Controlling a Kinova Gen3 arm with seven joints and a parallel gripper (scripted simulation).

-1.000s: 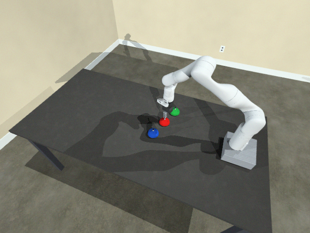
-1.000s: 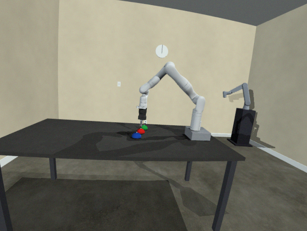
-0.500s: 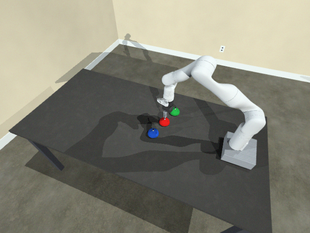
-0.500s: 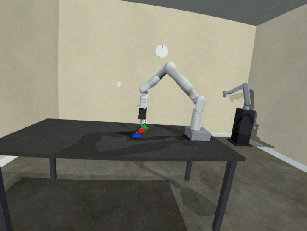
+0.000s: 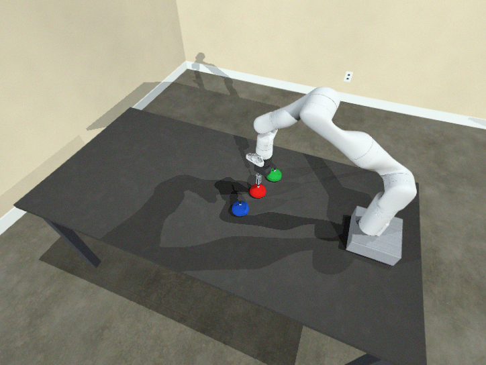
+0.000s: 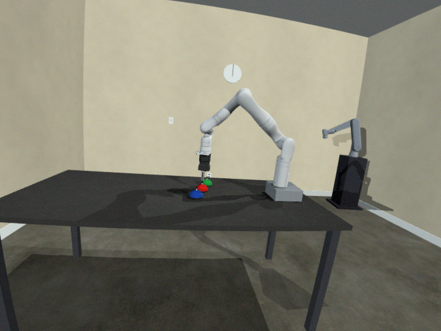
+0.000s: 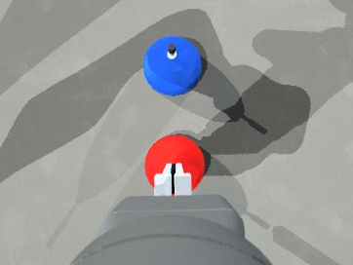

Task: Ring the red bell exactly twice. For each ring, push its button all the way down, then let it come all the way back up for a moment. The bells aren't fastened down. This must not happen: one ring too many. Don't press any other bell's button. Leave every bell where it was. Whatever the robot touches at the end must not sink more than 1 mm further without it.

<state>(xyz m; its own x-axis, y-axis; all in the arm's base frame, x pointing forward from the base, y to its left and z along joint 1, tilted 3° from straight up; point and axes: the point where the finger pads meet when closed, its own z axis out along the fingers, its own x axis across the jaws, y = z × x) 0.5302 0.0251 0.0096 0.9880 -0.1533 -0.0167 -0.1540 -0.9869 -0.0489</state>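
Now: hand 50 mm above the red bell. Also, from my hand: green bell (140 mm to the right, 50 mm below, 20 mm behind); blue bell (140 mm to the left, 50 mm below, 20 mm ahead).
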